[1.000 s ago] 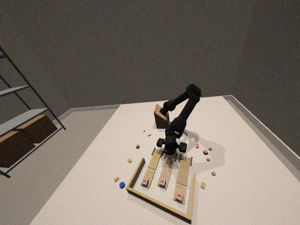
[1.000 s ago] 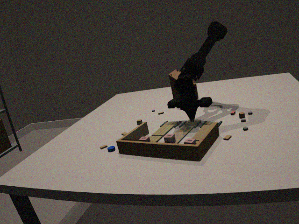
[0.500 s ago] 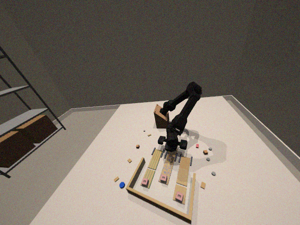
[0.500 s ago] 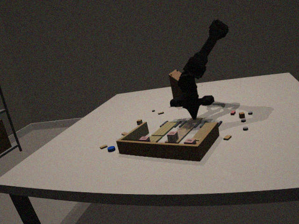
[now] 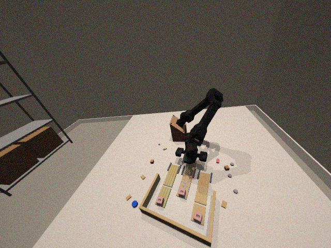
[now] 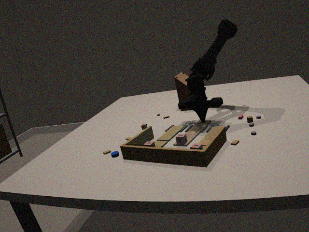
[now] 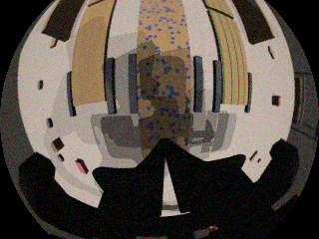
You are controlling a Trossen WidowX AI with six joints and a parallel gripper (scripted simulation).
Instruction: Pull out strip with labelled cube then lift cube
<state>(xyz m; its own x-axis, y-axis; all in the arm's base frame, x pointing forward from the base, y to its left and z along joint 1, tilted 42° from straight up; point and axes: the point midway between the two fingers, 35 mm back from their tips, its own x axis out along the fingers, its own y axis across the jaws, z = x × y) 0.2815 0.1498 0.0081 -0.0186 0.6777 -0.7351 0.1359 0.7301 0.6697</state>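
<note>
My gripper tip is now 100 mm short of the strip and 20 mm to the left of it. Also, from my gripper tip: blue disc 300 mm ahead, 270 mm to the right; then red piece 160 mm to the left, 40 mm behind.
</note>
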